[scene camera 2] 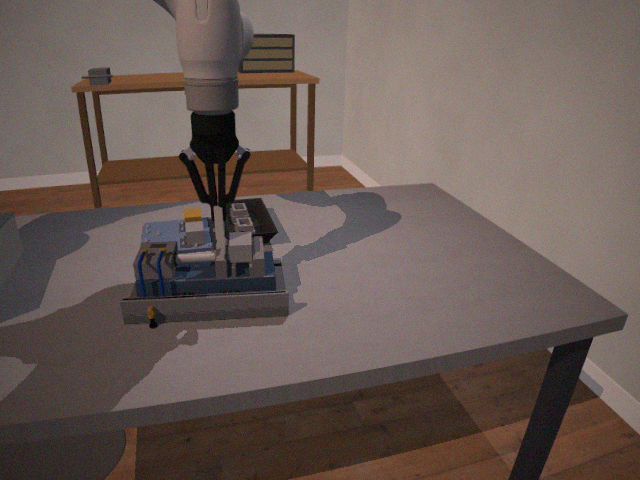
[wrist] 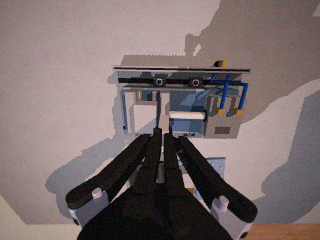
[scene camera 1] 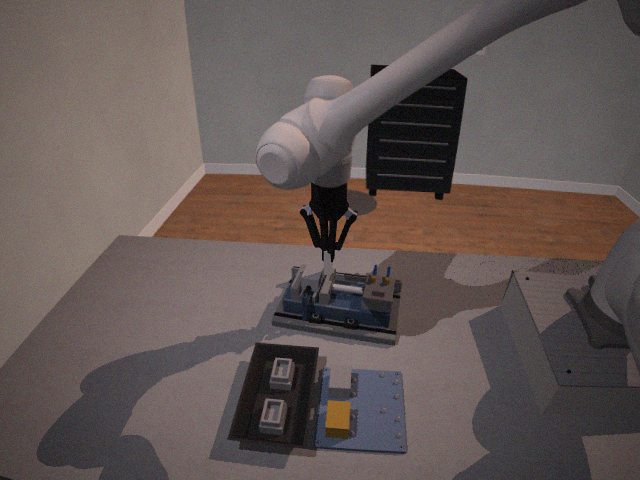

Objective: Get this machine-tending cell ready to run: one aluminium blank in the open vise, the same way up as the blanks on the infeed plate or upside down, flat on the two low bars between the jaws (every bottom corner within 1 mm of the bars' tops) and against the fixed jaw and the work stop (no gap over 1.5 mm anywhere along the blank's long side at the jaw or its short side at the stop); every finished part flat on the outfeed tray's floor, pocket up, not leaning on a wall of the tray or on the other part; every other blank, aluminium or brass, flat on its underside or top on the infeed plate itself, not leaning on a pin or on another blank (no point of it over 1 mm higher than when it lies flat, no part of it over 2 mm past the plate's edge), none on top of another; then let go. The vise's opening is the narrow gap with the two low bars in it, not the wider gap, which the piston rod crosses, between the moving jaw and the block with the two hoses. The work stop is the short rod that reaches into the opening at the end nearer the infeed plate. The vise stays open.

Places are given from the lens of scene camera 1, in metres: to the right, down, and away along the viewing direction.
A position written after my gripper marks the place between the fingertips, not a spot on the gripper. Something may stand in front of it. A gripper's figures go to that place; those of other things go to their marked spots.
my gripper (scene camera 1: 328, 271): 0.02, 0.08, 0.94
brass blank (scene camera 1: 338, 412): 0.03, 0.32, 0.70
